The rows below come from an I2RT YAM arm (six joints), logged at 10 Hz.
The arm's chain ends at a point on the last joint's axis. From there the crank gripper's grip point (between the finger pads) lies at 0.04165 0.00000 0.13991 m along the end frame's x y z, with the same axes.
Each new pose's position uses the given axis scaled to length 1; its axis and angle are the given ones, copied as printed.
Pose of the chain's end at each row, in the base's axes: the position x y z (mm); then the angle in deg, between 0 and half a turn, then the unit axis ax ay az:
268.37, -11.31, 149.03, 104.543, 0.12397, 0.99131, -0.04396
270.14, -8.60, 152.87, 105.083, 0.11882, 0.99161, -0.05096
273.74, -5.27, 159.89, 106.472, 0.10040, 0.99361, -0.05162
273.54, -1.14, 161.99, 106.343, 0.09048, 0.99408, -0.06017
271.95, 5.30, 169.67, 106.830, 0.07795, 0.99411, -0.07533
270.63, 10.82, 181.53, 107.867, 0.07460, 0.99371, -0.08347
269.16, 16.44, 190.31, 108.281, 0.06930, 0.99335, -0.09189
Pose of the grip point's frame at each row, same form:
392.01, -31.10, 73.99, 104.543, 0.12397, 0.99131, -0.04396
392.93, -29.43, 76.73, 105.083, 0.11882, 0.99161, -0.05096
394.85, -24.68, 80.74, 106.472, 0.10040, 0.99361, -0.05162
394.74, -21.62, 83.25, 106.343, 0.09048, 0.99408, -0.06017
392.29, -17.49, 90.24, 106.830, 0.07795, 0.99411, -0.07533
389.34, -13.55, 100.15, 107.867, 0.07460, 0.99371, -0.08347
387.15, -9.41, 108.34, 108.281, 0.06930, 0.99335, -0.09189

